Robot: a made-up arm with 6 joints. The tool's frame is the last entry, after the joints. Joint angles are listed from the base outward.
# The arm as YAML. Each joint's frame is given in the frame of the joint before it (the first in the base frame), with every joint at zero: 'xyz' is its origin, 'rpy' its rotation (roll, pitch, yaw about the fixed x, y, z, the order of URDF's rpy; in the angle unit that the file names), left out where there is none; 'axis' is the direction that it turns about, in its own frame. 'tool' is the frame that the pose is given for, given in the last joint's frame.
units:
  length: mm
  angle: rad
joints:
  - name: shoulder
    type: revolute
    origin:
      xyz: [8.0, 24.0, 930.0]
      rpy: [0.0, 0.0, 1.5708]
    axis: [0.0, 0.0, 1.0]
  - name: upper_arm
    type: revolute
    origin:
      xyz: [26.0, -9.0, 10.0]
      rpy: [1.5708, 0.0, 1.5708]
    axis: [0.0, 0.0, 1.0]
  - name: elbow
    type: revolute
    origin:
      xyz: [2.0, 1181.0, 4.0]
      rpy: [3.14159, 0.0, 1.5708]
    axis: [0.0, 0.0, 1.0]
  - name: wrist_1
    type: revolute
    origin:
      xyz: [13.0, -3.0, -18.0]
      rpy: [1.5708, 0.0, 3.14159]
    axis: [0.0, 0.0, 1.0]
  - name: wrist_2
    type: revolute
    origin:
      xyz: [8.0, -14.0, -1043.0]
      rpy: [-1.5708, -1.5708, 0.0]
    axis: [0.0, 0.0, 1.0]
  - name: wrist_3
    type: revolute
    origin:
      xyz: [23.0, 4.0, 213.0]
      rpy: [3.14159, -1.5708, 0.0]
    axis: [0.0, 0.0, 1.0]
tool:
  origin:
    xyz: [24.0, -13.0, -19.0]
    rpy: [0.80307, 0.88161, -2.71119]
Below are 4 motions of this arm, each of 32 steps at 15 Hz.
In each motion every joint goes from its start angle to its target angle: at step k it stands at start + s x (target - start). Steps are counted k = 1, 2, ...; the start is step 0. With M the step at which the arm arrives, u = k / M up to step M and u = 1 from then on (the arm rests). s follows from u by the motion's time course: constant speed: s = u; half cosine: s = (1 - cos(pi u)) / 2; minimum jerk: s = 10 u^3 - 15 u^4 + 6 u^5.
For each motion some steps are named. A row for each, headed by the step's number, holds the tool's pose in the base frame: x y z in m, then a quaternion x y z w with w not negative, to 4 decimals.
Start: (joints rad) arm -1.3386 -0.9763 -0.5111 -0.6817 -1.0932 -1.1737
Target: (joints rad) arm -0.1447 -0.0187 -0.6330 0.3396 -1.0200 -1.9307
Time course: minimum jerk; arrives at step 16
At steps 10, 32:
10: 0.5257 -0.3930 1.7608 0.3449 0.2741 -0.2290 0.8680
32: 0.8367 -0.2236 1.5766 0.2053 0.4236 -0.1879 0.8620

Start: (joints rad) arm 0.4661 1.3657 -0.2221 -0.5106 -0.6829 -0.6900
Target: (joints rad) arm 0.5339 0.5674 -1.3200 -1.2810 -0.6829 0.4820
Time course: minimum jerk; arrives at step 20
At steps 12, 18, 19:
12: 0.4351 0.2046 0.7792 0.2491 0.6962 0.4879 0.4639
18: 0.1261 0.0828 1.0072 0.2560 0.6520 0.5520 0.4525
19: 0.1184 0.0796 1.0121 0.2559 0.6509 0.5534 0.4524

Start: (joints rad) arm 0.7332 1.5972 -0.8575 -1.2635 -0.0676 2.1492
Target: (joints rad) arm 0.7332 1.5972 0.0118 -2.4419 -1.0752 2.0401
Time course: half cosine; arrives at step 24
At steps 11, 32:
11: 0.3432 0.4260 0.0782 -0.0779 0.3957 0.9032 0.1472
32: 0.6592 0.8751 -0.1519 0.0058 0.0302 0.8284 0.5593

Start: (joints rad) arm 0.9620 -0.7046 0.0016 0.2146 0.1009 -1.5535
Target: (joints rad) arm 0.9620 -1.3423 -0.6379 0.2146 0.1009 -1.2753
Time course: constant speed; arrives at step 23
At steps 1, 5, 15, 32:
1: 0.1258 -0.0558 2.5078 0.2453 -0.5444 0.5694 0.5650
5: 0.0744 -0.1318 2.4144 0.2226 -0.5511 0.5679 0.5695
15: -0.0258 -0.2812 2.1418 0.1651 -0.5665 0.5626 0.5791
32: -0.0729 -0.3533 1.8946 0.1187 -0.5773 0.5570 0.5852

